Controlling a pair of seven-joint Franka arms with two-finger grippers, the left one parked.
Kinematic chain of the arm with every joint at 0, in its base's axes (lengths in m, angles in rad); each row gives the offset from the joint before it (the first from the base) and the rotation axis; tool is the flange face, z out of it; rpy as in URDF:
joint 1: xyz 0 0 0.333 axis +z
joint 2: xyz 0 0 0 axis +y
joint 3: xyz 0 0 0.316 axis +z
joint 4: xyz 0.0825 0 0 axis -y
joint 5: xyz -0.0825 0 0.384 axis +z
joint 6: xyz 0 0 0 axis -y
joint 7: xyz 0.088 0 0 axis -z
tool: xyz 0 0 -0.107 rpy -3.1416 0 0
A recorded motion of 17 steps. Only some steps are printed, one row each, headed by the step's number.
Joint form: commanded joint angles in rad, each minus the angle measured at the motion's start. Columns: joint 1, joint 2, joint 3, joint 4, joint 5, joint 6, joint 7.
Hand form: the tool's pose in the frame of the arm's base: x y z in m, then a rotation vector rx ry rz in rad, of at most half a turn. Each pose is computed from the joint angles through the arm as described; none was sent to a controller.
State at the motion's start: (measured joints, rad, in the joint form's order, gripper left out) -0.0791 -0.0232 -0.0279 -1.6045 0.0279 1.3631 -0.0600
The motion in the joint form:
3: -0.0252 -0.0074 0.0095 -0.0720 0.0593 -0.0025 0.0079
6: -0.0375 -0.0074 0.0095 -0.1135 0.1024 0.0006 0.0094
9: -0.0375 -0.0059 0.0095 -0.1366 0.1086 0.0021 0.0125
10: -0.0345 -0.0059 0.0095 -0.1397 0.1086 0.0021 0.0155
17: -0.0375 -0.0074 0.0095 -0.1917 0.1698 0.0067 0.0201
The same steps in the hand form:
3: 0.5137 -0.0527 0.5779 -2.9990 0.0968 0.4177
6: 0.5108 -0.0534 0.5602 -2.9435 0.1153 0.4608
9: 0.5092 -0.0524 0.5495 -2.9301 0.1216 0.4929
10: 0.5090 -0.0509 0.5481 -2.9299 0.1219 0.4983
17: 0.5045 -0.0444 0.5277 -2.8549 0.1348 0.5456

